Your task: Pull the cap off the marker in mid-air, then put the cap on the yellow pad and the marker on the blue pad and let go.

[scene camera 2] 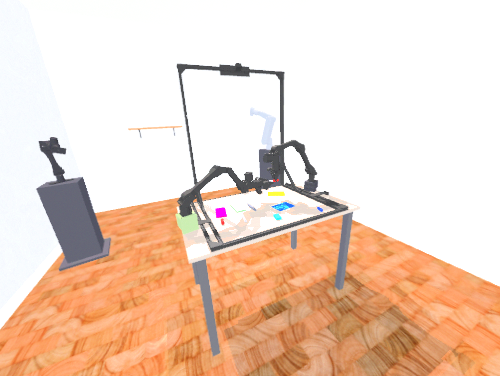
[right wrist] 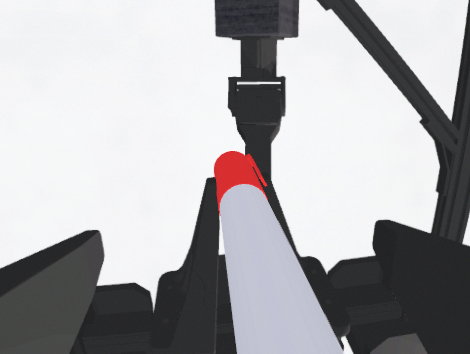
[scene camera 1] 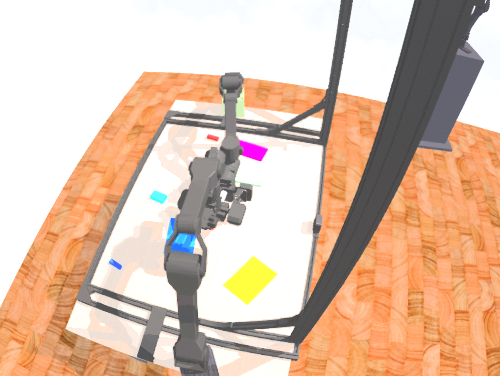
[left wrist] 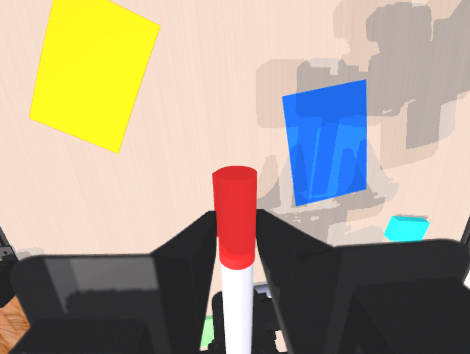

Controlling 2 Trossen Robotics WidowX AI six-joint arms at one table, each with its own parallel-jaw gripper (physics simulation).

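Places are measured from the left arm's base along level axes (x right, y back, z down), in metres.
Where they show: left gripper, fingertip midpoint: (scene camera 2: 275, 181) (right wrist: 238, 177) (left wrist: 235, 218); right gripper, fingertip midpoint: (scene camera 2: 270, 181) (right wrist: 239, 239) (left wrist: 244, 287); left arm's base at its link origin: (scene camera 2: 311, 180) (right wrist: 258, 37) (scene camera 1: 196, 363); right arm's base at its link origin: (scene camera 2: 186, 213).
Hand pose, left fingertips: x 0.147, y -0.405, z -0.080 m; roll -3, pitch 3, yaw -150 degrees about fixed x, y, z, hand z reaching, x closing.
Observation:
Each offset is from my left fingertips to the top centre of the thing.
My left gripper (left wrist: 235, 218) is shut on the marker's red cap @(dy +0.002, dx -0.001, dz -0.014 m) (left wrist: 234, 200) (right wrist: 232, 167) (scene camera 2: 275, 180), above the table. The white marker body @(dy -0.038, dx +0.022, dz -0.013 m) (left wrist: 237, 300) (right wrist: 270, 280) is joined to the cap and points toward the right arm. My right gripper (right wrist: 239, 239) is open, with its fingers wide on both sides of the body and apart from it. The body's far end is out of sight. The yellow pad @(dy +0.143, dx +0.078, dz +0.167 m) (scene camera 1: 250, 280) (scene camera 2: 276, 194) (left wrist: 95, 70) and the blue pad @(dy -0.075, dx -0.114, dz +0.167 m) (scene camera 1: 183, 244) (scene camera 2: 283, 206) (left wrist: 330, 150) lie flat on the table; the left arm partly hides the blue pad in scene camera 1.
A cyan block @(dy -0.264, dx -0.176, dz +0.153 m) (scene camera 1: 158, 197) (left wrist: 406, 228), a small blue block @(dy -0.005, dx -0.372, dz +0.147 m) (scene camera 1: 115, 264), a red block @(dy -0.522, dx +0.089, dz +0.147 m) (scene camera 1: 212, 137) and a magenta pad @(dy -0.418, dx +0.217, dz +0.160 m) (scene camera 1: 254, 150) (scene camera 2: 221, 213) lie on the table. A grey pen @(dy -0.227, dx +0.078, dz +0.149 m) (scene camera 2: 252, 207) lies near the middle. Dark rails border the table.

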